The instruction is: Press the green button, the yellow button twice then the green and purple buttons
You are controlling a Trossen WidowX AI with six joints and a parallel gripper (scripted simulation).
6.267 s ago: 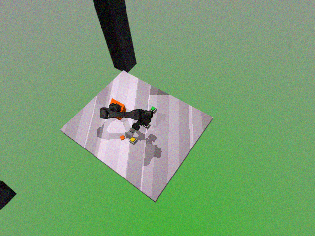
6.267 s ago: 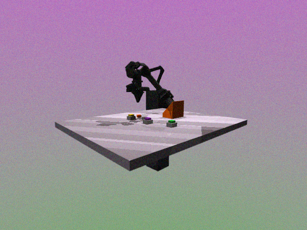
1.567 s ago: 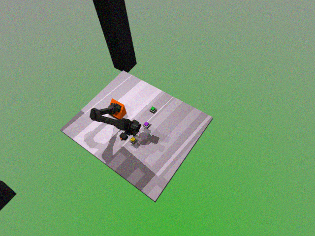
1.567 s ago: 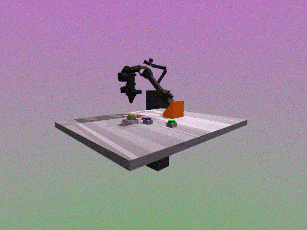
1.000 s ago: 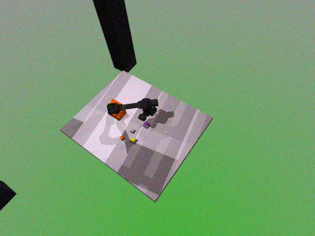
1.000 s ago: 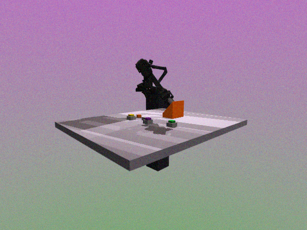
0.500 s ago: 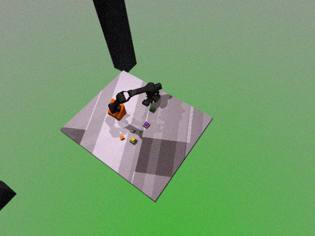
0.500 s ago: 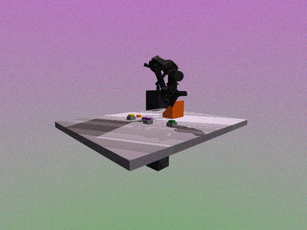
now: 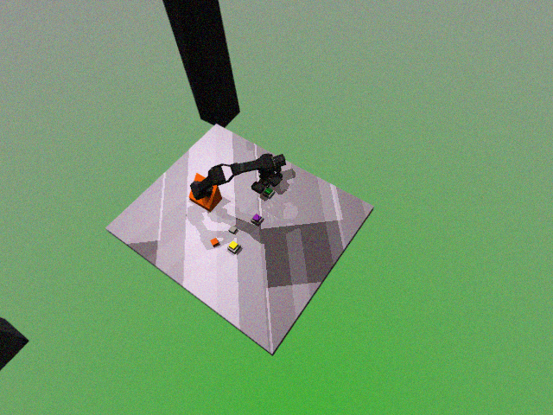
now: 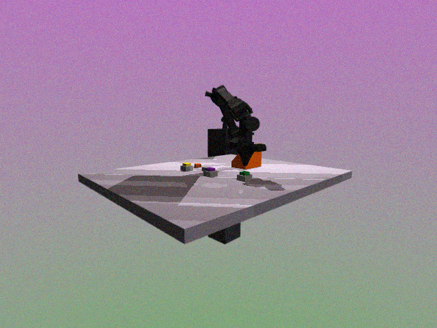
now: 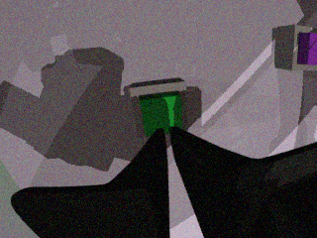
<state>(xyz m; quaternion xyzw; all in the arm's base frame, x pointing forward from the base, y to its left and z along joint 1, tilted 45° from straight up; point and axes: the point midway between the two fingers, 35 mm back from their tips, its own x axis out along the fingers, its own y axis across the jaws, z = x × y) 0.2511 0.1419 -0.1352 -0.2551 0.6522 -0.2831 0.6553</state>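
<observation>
Right now the green button is 3 cm below my gripper tip. Round my gripper tip: purple button 5 cm ahead, 17 cm to the right, 3 cm below; yellow button 4 cm ahead, 36 cm to the right, 3 cm below; small orange block 6 cm behind, 39 cm to the right, 5 cm below.
</observation>
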